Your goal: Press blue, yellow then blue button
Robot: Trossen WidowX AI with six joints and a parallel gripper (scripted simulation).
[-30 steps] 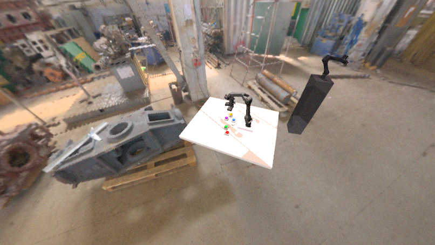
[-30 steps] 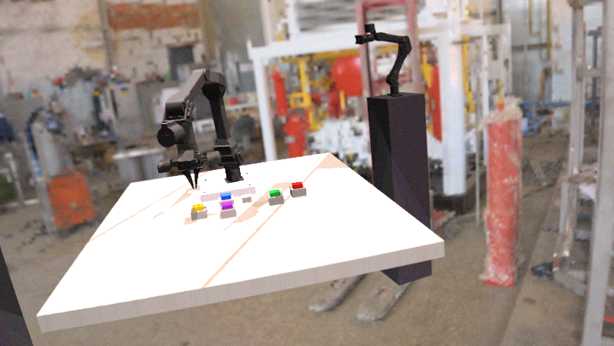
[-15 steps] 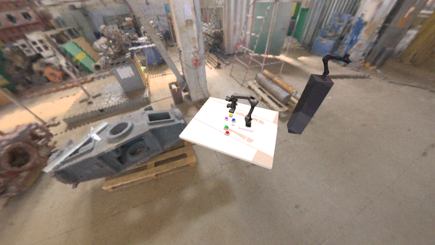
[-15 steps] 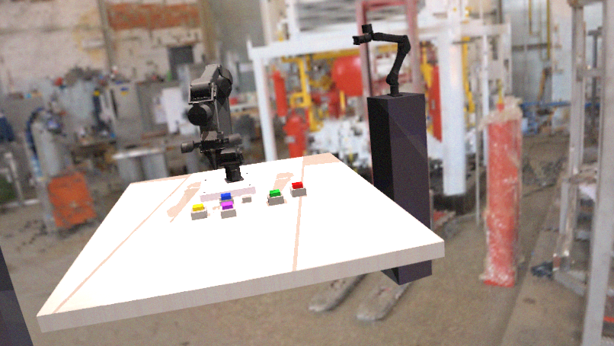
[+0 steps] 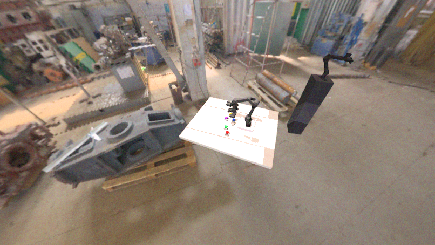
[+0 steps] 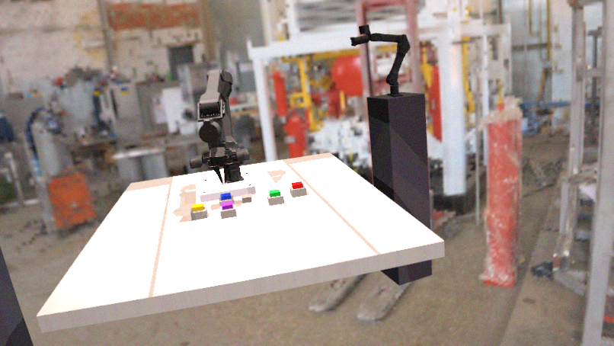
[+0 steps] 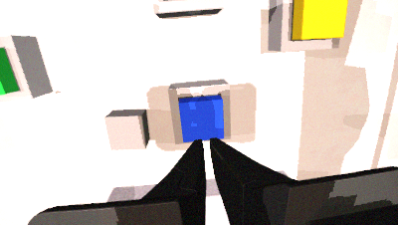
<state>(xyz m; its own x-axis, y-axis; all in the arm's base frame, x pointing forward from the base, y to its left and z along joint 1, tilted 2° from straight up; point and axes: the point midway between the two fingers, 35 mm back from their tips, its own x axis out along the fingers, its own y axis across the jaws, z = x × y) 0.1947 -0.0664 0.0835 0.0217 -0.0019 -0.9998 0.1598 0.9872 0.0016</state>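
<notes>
The blue button is 40 mm below my gripper tip. Also, from my gripper tip: small grey block: 70 mm to the left, 60 mm below; then yellow button: 100 mm to the right, 50 mm ahead, 40 mm below; then purple button: 100 mm ahead, 40 mm below, 10 mm to the right.
</notes>
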